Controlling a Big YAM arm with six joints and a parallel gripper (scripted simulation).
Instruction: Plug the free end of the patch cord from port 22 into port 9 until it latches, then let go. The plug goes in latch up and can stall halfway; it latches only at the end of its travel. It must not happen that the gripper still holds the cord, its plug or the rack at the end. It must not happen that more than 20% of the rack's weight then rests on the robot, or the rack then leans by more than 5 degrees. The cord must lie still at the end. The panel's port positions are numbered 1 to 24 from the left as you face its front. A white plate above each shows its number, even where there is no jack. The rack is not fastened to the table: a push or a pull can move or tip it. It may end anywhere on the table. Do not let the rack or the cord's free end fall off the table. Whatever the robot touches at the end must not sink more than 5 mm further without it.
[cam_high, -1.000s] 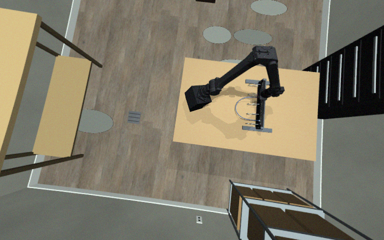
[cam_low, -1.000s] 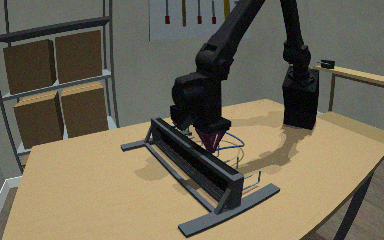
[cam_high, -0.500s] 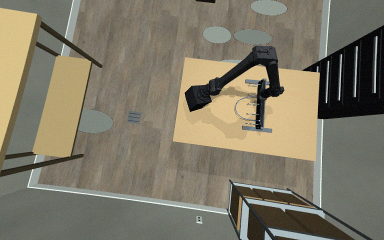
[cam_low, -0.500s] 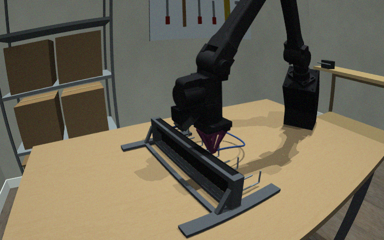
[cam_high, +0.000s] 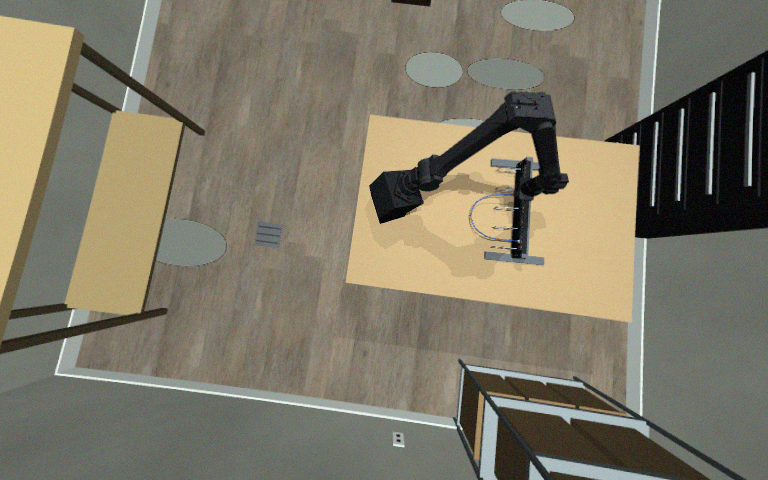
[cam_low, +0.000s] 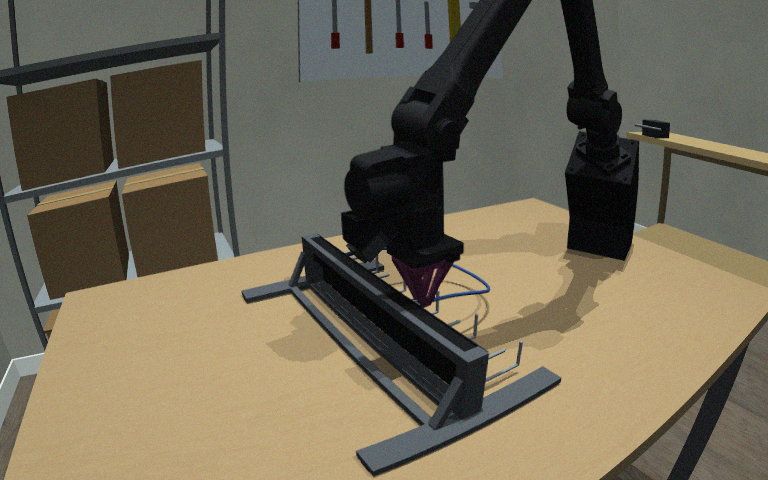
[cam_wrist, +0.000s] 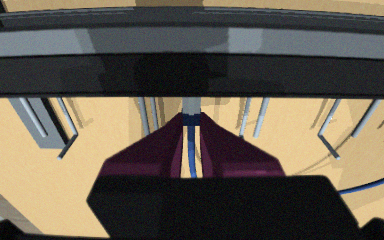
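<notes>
My gripper is now 20 mm short of the grey plug and 10 mm to the right of it.
</notes>
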